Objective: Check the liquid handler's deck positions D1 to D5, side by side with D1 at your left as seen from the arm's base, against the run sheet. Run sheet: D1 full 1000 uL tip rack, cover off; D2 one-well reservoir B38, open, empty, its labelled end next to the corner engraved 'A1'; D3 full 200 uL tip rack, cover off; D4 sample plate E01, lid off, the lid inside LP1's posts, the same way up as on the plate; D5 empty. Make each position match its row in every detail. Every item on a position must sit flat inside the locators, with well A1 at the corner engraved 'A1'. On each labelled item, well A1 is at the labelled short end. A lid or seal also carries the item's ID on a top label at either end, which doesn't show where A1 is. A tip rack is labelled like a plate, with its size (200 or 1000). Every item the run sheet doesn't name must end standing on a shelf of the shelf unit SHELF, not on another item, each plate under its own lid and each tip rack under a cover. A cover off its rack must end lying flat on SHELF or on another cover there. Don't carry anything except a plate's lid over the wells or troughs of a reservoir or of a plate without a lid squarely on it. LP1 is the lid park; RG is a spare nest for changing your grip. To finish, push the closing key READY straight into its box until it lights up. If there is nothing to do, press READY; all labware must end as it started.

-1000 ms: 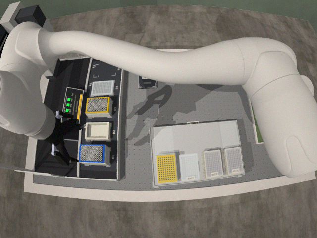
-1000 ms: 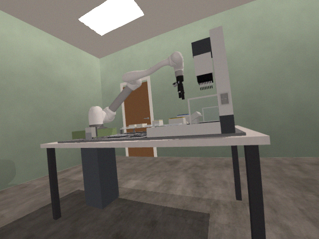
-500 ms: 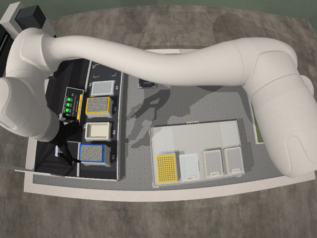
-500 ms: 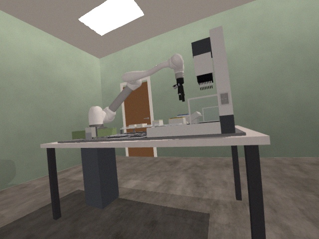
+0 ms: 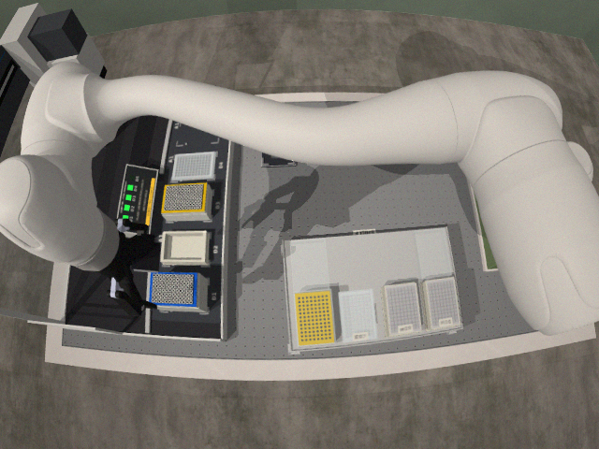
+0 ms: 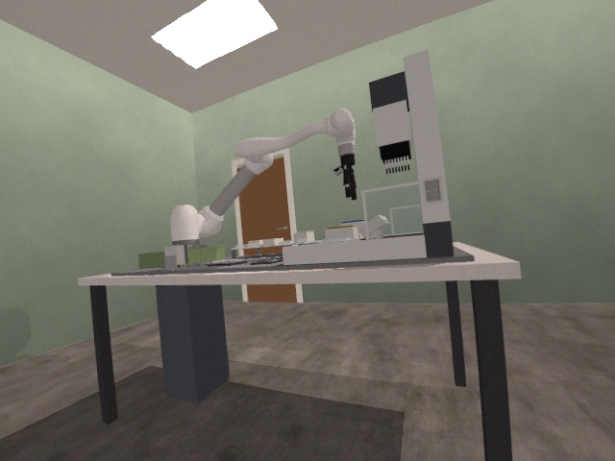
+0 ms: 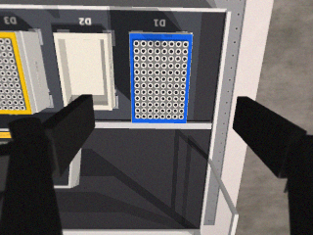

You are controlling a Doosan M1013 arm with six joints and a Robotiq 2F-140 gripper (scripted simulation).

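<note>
Now: the blue-rimmed tip rack 1 cm behind my hand, 1 cm to the right of it and 17 cm below it. The rest, counted from my hand: yellow-rimmed tip rack (1 cm ahead, 24 cm to the right, 20 cm below); white sample plate (1 cm ahead, 37 cm to the right, 23 cm below); cream one-well reservoir (12 cm to the right, 23 cm below).
</note>
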